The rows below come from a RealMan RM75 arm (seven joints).
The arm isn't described. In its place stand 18 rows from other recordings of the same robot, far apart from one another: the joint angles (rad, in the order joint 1, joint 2, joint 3, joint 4, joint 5, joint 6, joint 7), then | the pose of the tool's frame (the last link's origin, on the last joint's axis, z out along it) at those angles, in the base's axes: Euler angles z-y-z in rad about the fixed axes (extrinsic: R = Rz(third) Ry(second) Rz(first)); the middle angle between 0 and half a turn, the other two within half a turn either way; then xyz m.
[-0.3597, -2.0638, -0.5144, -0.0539, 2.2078, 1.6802, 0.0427] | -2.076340 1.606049 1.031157 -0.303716 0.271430 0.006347
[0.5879, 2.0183, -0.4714, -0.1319, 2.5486, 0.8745, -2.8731] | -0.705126 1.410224 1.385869 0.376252 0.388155 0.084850
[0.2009, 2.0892, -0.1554, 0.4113, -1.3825, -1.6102, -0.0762] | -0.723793 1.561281 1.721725 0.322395 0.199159 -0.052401
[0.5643, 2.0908, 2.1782, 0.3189, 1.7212, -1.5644, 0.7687] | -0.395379 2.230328 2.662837 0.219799 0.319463 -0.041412
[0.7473, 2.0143, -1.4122, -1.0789, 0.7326, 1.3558, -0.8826] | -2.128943 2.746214 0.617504 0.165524 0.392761 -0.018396
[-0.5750, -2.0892, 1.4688, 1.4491, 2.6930, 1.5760, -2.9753] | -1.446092 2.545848 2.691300 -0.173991 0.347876 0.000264
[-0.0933, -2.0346, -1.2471, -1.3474, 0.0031, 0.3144, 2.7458] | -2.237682 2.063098 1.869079 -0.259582 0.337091 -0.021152
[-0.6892, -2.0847, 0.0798, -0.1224, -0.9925, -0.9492, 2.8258] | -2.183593 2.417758 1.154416 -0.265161 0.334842 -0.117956
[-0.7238, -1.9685, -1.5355, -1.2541, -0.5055, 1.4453, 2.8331] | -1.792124 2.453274 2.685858 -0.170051 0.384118 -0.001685
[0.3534, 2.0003, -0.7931, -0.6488, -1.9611, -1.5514, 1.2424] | -0.482454 2.661622 2.224202 0.324167 0.283655 0.017431
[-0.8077, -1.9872, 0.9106, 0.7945, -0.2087, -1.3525, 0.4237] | -1.622127 2.452422 2.794162 -0.281076 0.406289 0.050346
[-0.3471, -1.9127, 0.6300, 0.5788, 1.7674, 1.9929, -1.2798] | -3.083021 2.343993 0.432252 -0.295206 0.255784 0.082603
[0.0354, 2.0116, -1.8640, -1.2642, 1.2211, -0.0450, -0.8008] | -0.788702 1.913411 1.436958 0.275312 0.335310 0.003521
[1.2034, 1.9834, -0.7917, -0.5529, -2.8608, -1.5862, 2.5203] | -2.233459 2.711989 -0.028452 0.140918 0.427133 0.006254
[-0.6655, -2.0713, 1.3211, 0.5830, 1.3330, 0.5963, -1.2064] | -2.170852 2.262440 1.384988 -0.218782 0.439233 -0.033251
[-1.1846, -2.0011, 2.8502, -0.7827, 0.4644, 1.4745, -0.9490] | -0.542765 2.683500 2.600157 -0.254880 0.412488 0.071364
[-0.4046, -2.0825, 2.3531, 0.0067, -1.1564, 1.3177, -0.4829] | -2.657870 1.383589 1.572940 -0.372965 0.302153 0.038255
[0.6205, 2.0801, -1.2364, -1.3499, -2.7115, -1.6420, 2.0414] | -2.458962 2.574588 0.401451 0.199862 0.360070 0.030495
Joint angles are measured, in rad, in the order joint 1, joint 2, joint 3, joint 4, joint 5, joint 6, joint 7. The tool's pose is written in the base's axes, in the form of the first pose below.
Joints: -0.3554 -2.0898 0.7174 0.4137 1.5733 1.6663 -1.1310
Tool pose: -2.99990 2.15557 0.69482 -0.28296 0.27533 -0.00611
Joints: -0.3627 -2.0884 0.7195 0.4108 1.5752 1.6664 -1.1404
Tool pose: -3.01239 2.15936 0.68598 -0.28131 0.27690 -0.00656
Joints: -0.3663 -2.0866 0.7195 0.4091 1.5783 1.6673 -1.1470
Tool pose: -3.02026 2.16278 0.68134 -0.28080 0.27755 -0.00650
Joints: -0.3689 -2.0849 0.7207 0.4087 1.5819 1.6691 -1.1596
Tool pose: -3.03434 2.16738 0.67543 -0.28035 0.27785 -0.00645
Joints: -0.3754 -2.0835 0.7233 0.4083 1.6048 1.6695 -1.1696
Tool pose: -3.05200 2.19160 0.65882 -0.27948 0.27766 -0.00892
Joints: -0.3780 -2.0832 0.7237 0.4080 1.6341 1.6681 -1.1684
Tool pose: -3.05957 2.22017 0.64647 -0.28006 0.27601 -0.01217
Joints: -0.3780 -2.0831 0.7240 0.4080 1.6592 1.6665 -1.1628
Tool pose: -3.06147 2.24464 0.63812 -0.28122 0.27398 -0.01492
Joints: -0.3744 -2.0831 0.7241 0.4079 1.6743 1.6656 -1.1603
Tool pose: -3.06383 2.25921 0.63645 -0.28292 0.27169 -0.01658
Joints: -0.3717 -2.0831 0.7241 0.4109 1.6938 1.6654 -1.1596
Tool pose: -3.06700 2.27799 0.63137 -0.28439 0.26956 -0.01815
